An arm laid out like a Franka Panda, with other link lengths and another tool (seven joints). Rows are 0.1 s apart.
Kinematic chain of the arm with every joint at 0, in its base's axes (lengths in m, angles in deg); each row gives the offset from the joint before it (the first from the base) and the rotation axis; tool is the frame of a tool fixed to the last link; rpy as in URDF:
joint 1: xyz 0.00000 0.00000 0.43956 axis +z
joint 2: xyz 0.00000 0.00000 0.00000 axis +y
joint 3: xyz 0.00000 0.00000 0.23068 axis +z
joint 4: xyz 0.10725 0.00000 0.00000 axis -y
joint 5: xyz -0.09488 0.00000 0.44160 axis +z
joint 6: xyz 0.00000 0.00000 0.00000 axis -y
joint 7: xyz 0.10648 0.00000 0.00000 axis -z
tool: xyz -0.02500 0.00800 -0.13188 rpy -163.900 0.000 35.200
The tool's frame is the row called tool.
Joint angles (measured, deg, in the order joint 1, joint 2, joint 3, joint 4, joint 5, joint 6, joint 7), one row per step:
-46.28, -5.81, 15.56, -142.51, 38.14, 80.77, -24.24
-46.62, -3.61, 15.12, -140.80, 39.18, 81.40, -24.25
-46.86, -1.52, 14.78, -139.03, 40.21, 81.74, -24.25
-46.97, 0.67, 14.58, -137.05, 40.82, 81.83, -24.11
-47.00, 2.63, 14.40, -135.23, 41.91, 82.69, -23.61
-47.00, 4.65, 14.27, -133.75, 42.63, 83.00, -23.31
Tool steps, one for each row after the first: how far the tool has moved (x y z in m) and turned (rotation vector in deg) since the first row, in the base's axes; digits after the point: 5 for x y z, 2 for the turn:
0.00721, -0.00699, -0.00444, 0.83, -0.64, -1.76
0.01471, -0.01279, -0.00780, 1.74, -1.23, -3.22
0.02252, -0.01738, -0.01106, 2.53, -1.53, -4.07
0.03220, -0.02211, -0.01430, 2.81, -2.01, -5.68
0.03828, -0.02436, -0.01991, 3.57, -1.94, -6.65

